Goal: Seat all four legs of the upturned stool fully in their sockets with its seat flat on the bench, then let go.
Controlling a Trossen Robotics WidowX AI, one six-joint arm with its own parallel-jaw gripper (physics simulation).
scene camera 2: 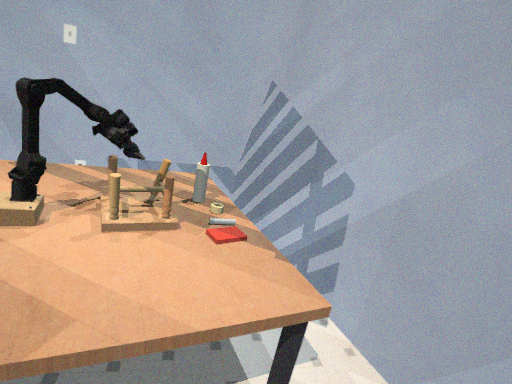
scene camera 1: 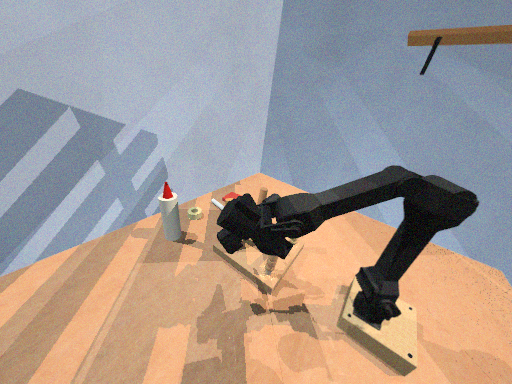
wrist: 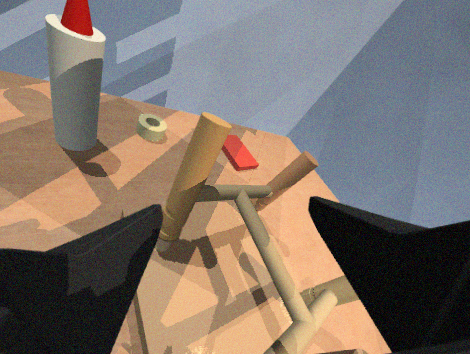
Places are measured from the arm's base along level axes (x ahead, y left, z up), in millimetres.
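Pixels of known places: gripper, fingertip midpoint: (scene camera 2: 142, 155) (wrist: 236, 207); arm's base, link origin: (scene camera 2: 23, 198) (scene camera 1: 367, 311).
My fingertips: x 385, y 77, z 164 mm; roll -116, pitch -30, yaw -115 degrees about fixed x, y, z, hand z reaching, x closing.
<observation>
Ahead of a thing's pixels: the offset from my fingertips to its middle. "pt": to the spot under its first point.
The upturned stool's seat (scene camera 1: 250, 275) (scene camera 2: 140, 226) lies flat on the bench. The front-left leg @[pt 108 mm back, 221 mm right, 98 mm down] (scene camera 2: 114, 197) and front-right leg @[pt 75 mm ahead, 221 mm right, 94 mm down] (scene camera 2: 169, 197) (wrist: 291, 176) stand near upright in scene camera 2; another leg @[pt 107 mm back, 45 mm right, 32 mm down] (scene camera 2: 113, 164) stands behind. The back-right leg @[pt 72 mm ahead, 51 mm right, 85 mm down] (scene camera 2: 160, 180) (wrist: 197, 170) leans clearly, its foot at the seat. Stretchers @[pt 6 mm back, 124 mm right, 101 mm down] (scene camera 2: 142, 189) (wrist: 265, 250) run between legs. How deep the feet sit in their sockets cannot be told. My gripper (scene camera 1: 256, 245) (scene camera 2: 141, 157) (wrist: 236, 207) is open and empty, above the stool near the leaning leg's top; it hides part of the stool in scene camera 1.
A white bottle with a red tip @[291 mm ahead, 76 mm left, 98 mm down] (scene camera 1: 171, 220) (scene camera 2: 200, 185) (wrist: 77, 100) stands beyond the stool. A pale ring @[337 mm ahead, 62 mm right, 203 mm down] (scene camera 1: 189, 214) (scene camera 2: 217, 212) (wrist: 159, 131), a white cylinder @[314 mm ahead, 195 mm right, 207 mm down] (scene camera 1: 217, 204) (scene camera 2: 222, 221) and a red block @[289 mm ahead, 306 mm right, 210 mm down] (scene camera 1: 231, 196) (scene camera 2: 226, 235) (wrist: 240, 152) lie near the bench edge.
</observation>
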